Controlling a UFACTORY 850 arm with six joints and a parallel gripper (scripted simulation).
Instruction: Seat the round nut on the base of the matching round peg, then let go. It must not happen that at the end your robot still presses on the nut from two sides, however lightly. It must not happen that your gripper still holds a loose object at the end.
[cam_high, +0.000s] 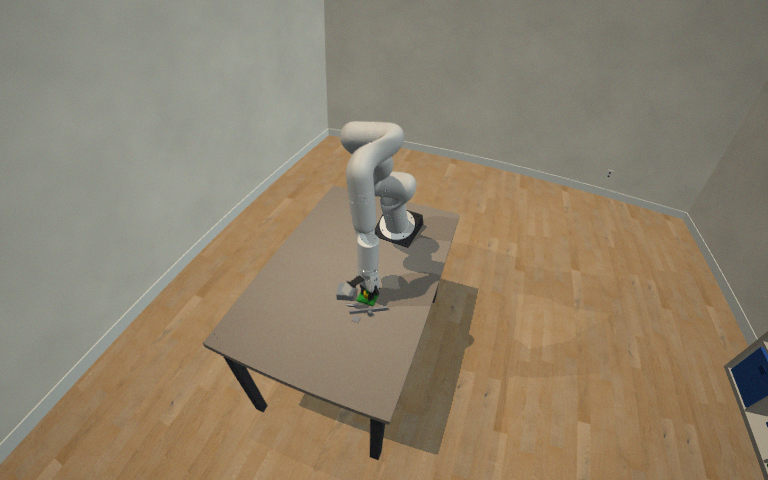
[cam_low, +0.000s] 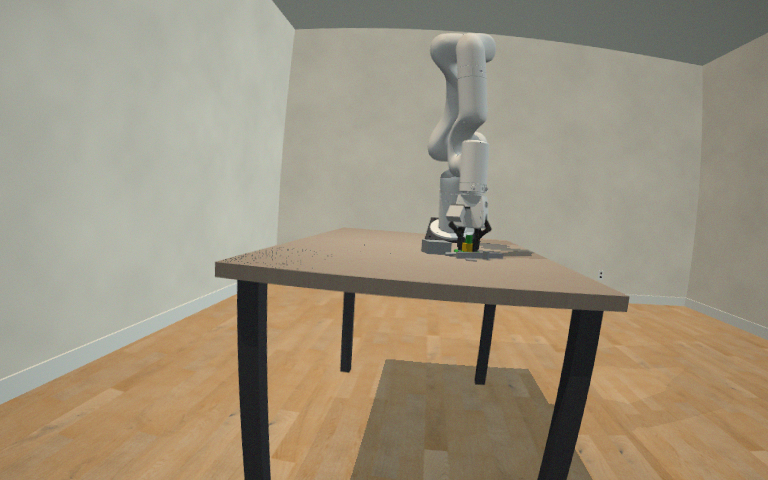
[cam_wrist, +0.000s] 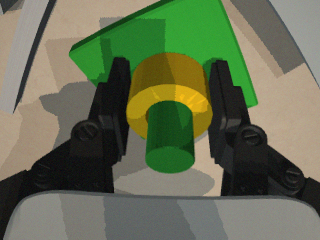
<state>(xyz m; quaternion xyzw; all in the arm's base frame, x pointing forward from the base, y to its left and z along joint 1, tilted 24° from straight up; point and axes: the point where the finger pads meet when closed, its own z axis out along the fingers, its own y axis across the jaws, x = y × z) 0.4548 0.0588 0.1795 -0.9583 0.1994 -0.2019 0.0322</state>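
The grey block is 100 mm to the right of my hand, 30 mm ahead of it and 10 mm below it.
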